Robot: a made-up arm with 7 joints.
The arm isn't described. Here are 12 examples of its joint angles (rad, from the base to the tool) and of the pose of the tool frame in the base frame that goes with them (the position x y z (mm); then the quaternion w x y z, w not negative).
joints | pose
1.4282 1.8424 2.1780 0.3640 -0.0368 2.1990 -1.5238 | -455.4 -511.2 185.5 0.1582 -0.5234 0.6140 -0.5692
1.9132 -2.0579 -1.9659 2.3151 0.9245 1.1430 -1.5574 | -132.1 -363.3 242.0 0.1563 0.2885 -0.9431 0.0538
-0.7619 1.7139 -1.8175 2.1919 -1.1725 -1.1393 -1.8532 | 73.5 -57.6 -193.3 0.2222 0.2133 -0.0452 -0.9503
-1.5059 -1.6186 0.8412 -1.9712 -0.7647 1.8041 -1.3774 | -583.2 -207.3 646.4 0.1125 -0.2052 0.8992 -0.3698
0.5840 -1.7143 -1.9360 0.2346 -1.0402 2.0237 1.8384 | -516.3 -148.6 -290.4 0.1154 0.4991 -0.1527 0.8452
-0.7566 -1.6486 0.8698 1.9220 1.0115 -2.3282 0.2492 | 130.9 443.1 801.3 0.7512 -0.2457 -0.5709 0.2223
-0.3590 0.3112 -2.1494 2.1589 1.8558 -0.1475 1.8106 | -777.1 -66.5 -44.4 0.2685 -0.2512 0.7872 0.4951
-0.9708 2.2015 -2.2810 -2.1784 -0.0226 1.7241 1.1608 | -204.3 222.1 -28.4 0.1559 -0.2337 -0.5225 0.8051
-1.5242 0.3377 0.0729 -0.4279 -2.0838 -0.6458 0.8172 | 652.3 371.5 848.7 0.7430 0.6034 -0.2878 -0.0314
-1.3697 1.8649 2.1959 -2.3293 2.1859 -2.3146 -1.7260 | -229.4 110.7 589.7 0.2629 0.4568 -0.8488 0.0412
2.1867 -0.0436 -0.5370 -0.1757 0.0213 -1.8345 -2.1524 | 226.1 389.9 -14.8 0.1200 0.1414 -0.9826 -0.0136
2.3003 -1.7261 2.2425 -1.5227 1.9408 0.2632 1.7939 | 39.9 -161.5 228.7 0.0189 0.7884 -0.3427 0.5105
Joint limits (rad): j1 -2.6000..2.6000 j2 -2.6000..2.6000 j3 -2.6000..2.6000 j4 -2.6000..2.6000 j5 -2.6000..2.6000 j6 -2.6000..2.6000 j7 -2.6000..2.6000
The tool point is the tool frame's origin. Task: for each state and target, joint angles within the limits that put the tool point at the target. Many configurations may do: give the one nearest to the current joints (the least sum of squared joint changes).
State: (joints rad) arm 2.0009 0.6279 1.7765 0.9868 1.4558 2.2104 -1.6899
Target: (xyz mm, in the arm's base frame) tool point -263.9 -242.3 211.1
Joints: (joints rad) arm 2.0294 0.3570 2.0378 1.1793 1.5583 2.3487 -2.1397
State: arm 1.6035 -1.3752 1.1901 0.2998 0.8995 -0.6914 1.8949
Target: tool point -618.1 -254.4 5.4
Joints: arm 1.2956 -1.5320 1.2544 0.3438 1.1422 -0.7839 2.0269
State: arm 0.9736 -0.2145 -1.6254 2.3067 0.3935 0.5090 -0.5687
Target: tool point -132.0 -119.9 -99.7
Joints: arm 0.2951 -0.1332 -1.7454 1.9448 0.7505 0.4037 -0.5855
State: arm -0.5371 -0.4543 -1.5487 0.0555 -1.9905 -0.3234 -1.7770
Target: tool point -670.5 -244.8 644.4
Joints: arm -0.6702 -0.9413 -1.5795 -0.1437 -2.1963 -0.8621 -1.2793
